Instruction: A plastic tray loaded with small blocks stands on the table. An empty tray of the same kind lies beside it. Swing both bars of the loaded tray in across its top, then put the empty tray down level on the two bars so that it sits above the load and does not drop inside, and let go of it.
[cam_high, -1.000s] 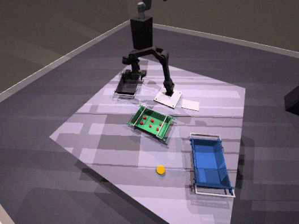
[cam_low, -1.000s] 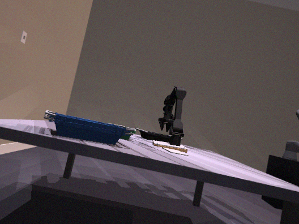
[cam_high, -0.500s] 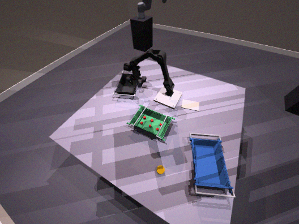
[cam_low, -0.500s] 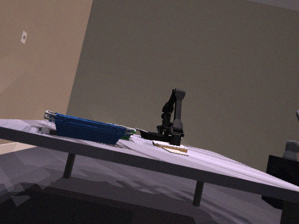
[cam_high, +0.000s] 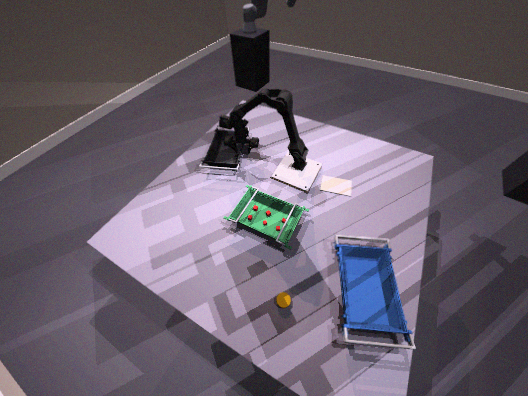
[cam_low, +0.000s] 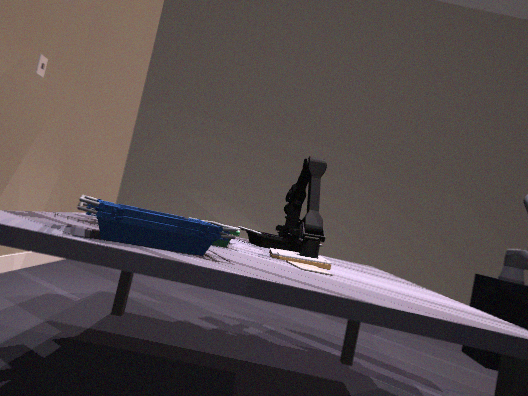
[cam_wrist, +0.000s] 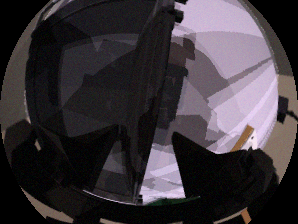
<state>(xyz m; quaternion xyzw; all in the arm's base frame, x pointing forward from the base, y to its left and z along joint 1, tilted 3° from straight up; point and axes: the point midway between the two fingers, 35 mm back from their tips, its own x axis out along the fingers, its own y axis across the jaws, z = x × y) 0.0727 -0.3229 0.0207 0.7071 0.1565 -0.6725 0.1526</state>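
The black tray lies 40 mm ahead of my gripper tip, 80 mm to the right of it and 30 mm above it. The rest, counted from my gripper tip: yellow disc: 550 mm ahead, 580 mm to the left; then card: 60 mm behind, 540 mm to the left, 10 mm below.
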